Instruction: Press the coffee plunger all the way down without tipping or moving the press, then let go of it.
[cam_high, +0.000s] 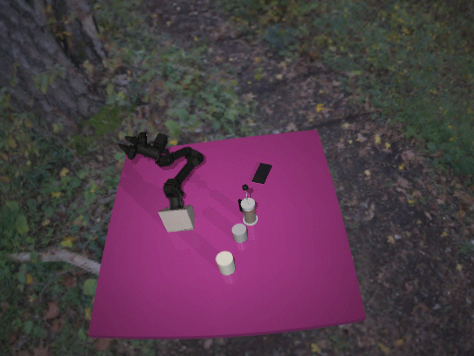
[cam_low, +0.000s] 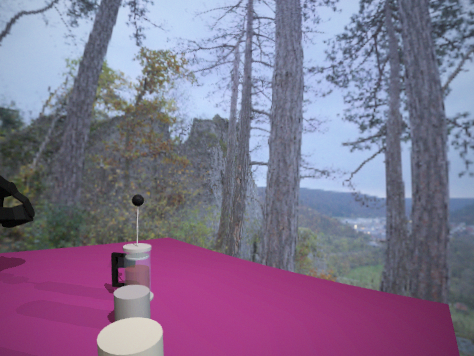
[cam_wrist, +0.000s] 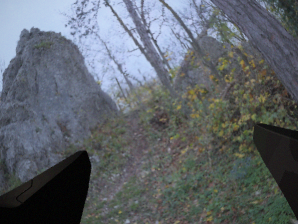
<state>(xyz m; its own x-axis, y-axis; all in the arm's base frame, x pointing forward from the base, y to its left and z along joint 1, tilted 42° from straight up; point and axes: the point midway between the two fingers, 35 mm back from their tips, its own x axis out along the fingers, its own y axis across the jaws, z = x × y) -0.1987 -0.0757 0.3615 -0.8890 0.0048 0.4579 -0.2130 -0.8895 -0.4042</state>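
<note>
The coffee press is 540 mm ahead of my gripper tip, 250 mm to the right of it and 360 mm below it.
</note>
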